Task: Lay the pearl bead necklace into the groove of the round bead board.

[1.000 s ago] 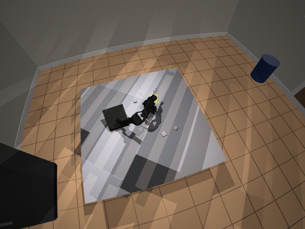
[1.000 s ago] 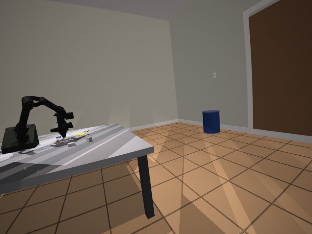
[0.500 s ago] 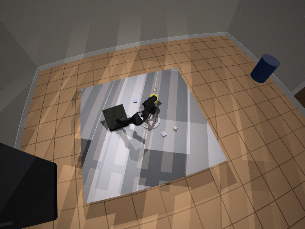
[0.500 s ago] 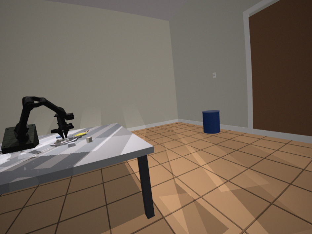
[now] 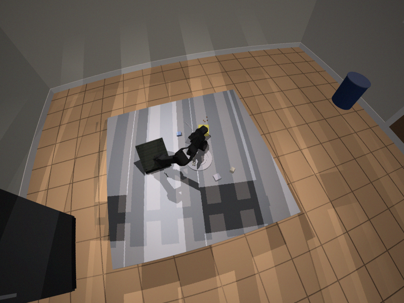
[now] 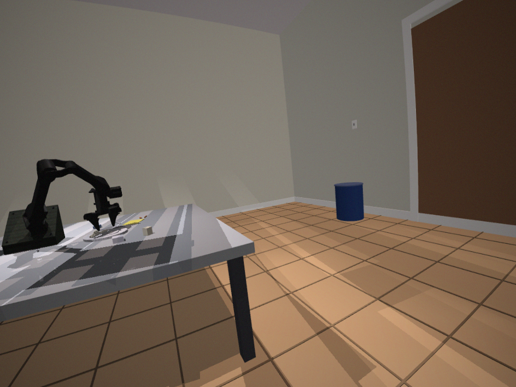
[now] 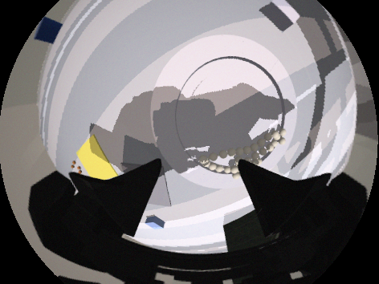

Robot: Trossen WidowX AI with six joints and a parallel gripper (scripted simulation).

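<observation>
The round bead board lies 6 cm to the right of my gripper tip and 2 cm below it. From my gripper tip the other things lie so: yellow pad 13 cm ahead, 19 cm to the left, 2 cm below; then grey card 1 cm ahead, 12 cm to the left, 2 cm below; then blue block 8 cm behind, 22 cm to the left, 2 cm below.
</observation>
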